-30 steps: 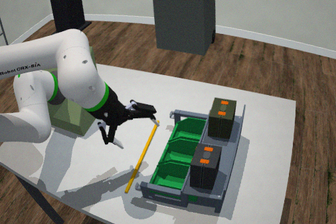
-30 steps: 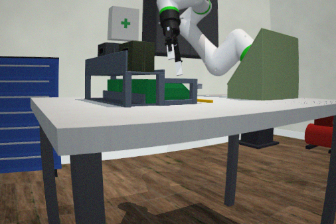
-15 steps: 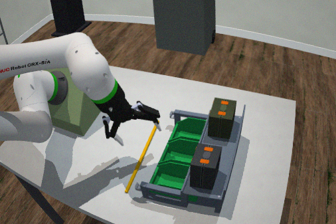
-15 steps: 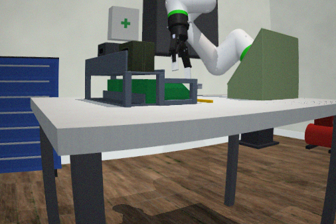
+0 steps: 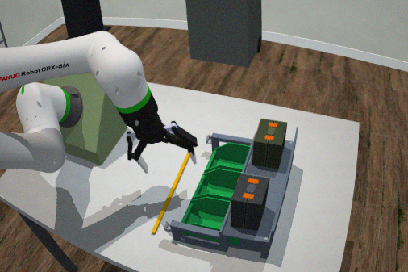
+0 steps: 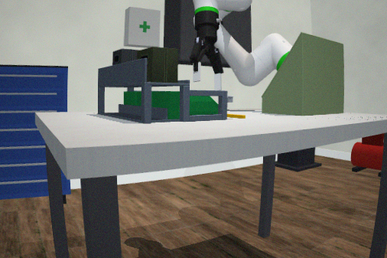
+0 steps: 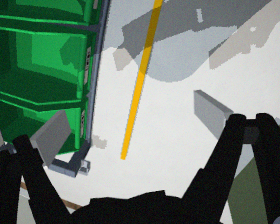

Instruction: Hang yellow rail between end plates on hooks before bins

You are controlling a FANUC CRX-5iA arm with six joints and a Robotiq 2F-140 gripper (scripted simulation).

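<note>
The yellow rail lies 11 cm below my hand and 1 cm to the right of it.
</note>
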